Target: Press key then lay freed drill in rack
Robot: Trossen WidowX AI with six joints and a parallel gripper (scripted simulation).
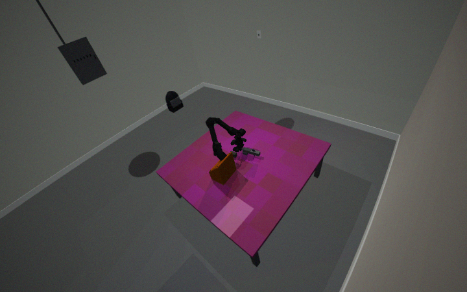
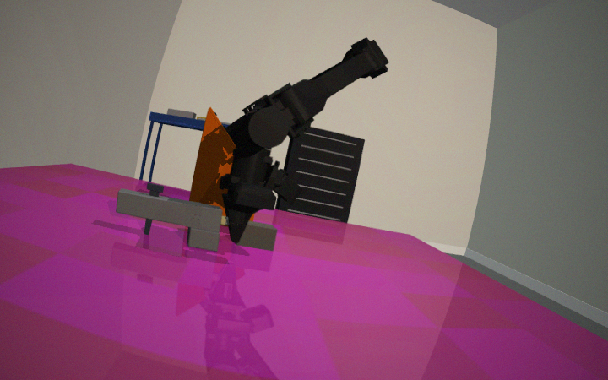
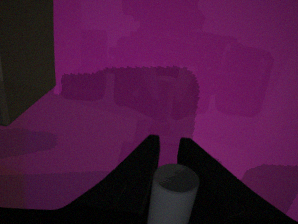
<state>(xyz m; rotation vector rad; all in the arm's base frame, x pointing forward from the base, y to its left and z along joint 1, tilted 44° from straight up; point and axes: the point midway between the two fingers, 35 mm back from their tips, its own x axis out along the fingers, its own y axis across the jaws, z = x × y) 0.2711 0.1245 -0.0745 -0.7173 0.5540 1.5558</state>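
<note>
The drill is 5 cm to the right of my gripper tip, 3 cm above it and 1 cm ahead of it. Round my gripper tip: dark key 15 cm to the right, 3 cm above, 2 cm ahead; then rack 8 cm behind, 4 cm to the left; then grey housing 12 cm to the right, 2 cm above, 1 cm ahead.
</note>
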